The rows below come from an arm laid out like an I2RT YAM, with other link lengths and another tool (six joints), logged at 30 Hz.
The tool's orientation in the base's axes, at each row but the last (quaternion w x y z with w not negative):
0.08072, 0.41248, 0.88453, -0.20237
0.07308, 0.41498, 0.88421, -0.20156
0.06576, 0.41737, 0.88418, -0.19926
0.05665, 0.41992, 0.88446, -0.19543
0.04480, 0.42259, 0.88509, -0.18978
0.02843, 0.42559, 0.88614, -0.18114
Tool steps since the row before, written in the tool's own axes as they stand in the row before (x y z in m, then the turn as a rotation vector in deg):
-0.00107, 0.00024, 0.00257, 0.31, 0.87, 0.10
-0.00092, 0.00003, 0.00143, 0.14, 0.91, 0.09
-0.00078, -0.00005, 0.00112, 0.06, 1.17, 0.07
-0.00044, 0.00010, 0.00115, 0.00, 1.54, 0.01
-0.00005, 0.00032, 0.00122, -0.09, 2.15, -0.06
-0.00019, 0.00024, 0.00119, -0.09, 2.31, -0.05
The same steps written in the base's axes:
0.00081, -0.00170, -0.00206, 0.46, 0.68, -0.44
0.00056, -0.00123, -0.00103, 0.60, 0.58, -0.39
0.00041, -0.00104, -0.00079, 0.85, 0.68, -0.43
0.00028, -0.00071, -0.00097, 1.18, 0.88, -0.47
0.00018, -0.00031, -0.00121, 1.71, 1.18, -0.56
0.00018, -0.00041, -0.00114, 1.83, 1.27, -0.62

